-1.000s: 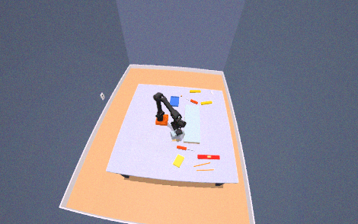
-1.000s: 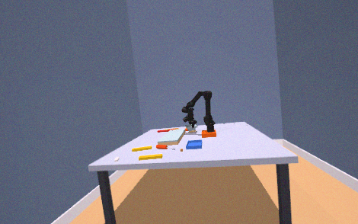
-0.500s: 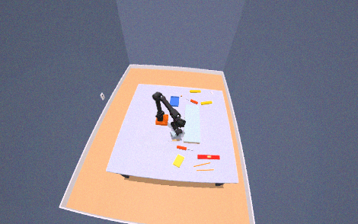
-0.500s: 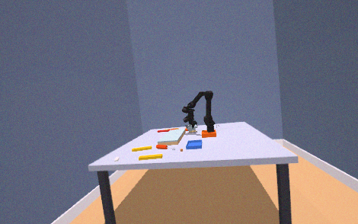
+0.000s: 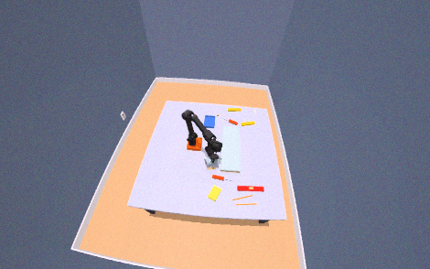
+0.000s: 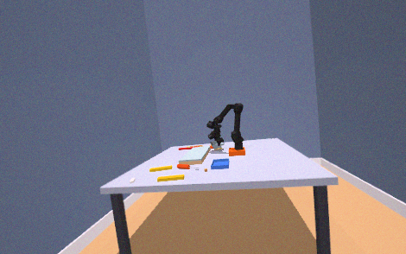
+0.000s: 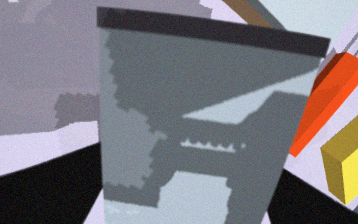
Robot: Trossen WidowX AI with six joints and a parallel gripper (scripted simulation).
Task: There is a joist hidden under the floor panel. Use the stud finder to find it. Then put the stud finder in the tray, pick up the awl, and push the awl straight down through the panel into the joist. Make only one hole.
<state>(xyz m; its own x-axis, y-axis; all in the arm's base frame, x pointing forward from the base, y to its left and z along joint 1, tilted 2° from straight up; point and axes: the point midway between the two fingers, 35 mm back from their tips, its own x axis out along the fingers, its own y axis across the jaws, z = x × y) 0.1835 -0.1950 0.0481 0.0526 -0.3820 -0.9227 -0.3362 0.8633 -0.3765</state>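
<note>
Now: gripper tip 1 cm past the stud finder, 1 cm to the left of it and 2 cm above it. Round my gripper tip: awl 4 cm behind, 5 cm to the right, 6 cm below; red level 33 cm ahead, 25 cm to the right, 5 cm below; yellow block 2 cm ahead, 28 cm to the right, 5 cm below.
</note>
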